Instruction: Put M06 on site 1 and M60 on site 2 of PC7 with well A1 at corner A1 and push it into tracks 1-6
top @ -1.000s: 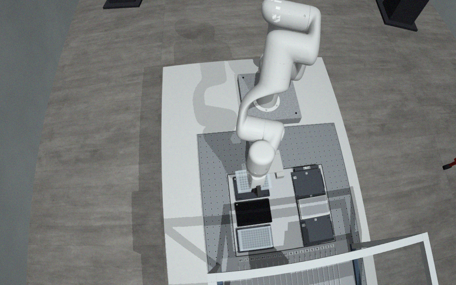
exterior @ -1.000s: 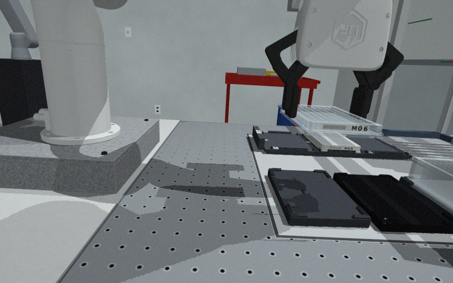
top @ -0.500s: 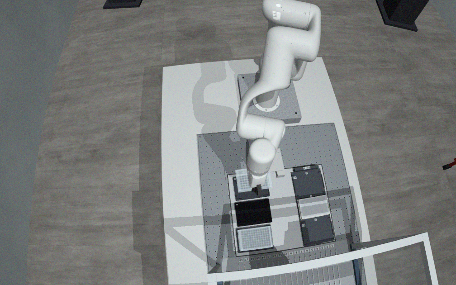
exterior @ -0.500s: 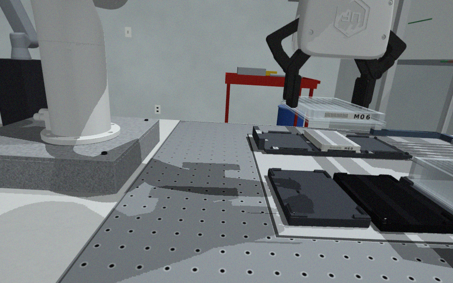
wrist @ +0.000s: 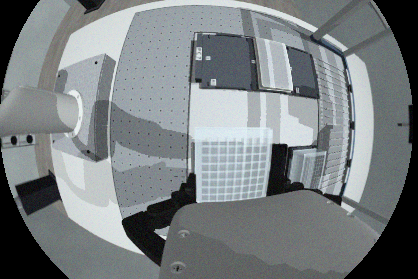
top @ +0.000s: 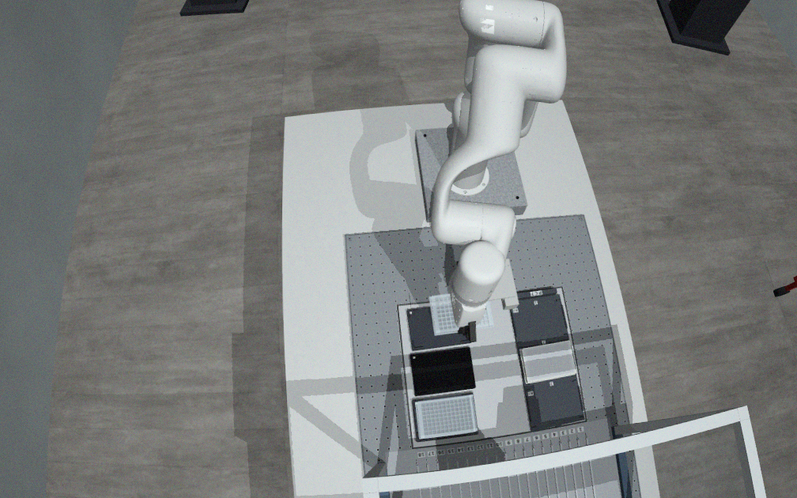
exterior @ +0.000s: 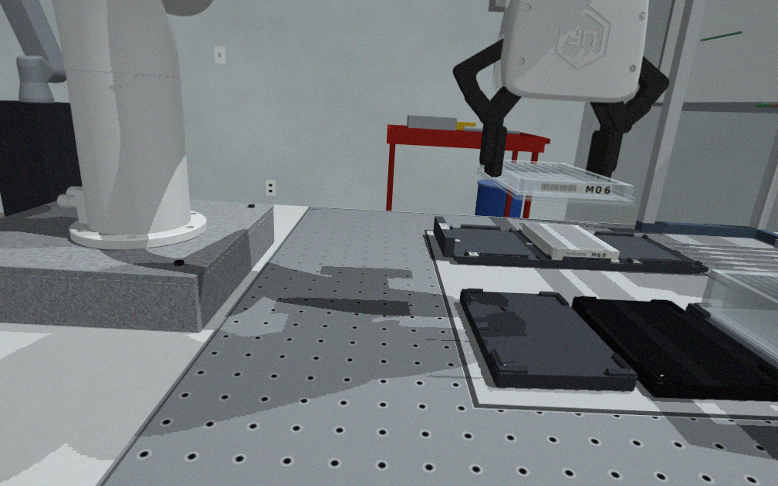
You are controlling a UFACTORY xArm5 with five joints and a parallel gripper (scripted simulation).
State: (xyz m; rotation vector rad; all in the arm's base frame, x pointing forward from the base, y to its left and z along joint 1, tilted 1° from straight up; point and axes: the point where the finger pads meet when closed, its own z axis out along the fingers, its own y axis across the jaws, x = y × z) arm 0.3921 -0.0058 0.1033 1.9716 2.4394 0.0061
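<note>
The plate carrier PC7 is 7 cm ahead of my hand, 23 cm to the left of it and 13 cm below it. The rest, counted from my hand: plate nest S1 (4 cm to the right, 14 cm below); plate M06 (1 cm below); plate nest S2 (11 cm ahead, 2 cm to the right, 14 cm below).
</note>
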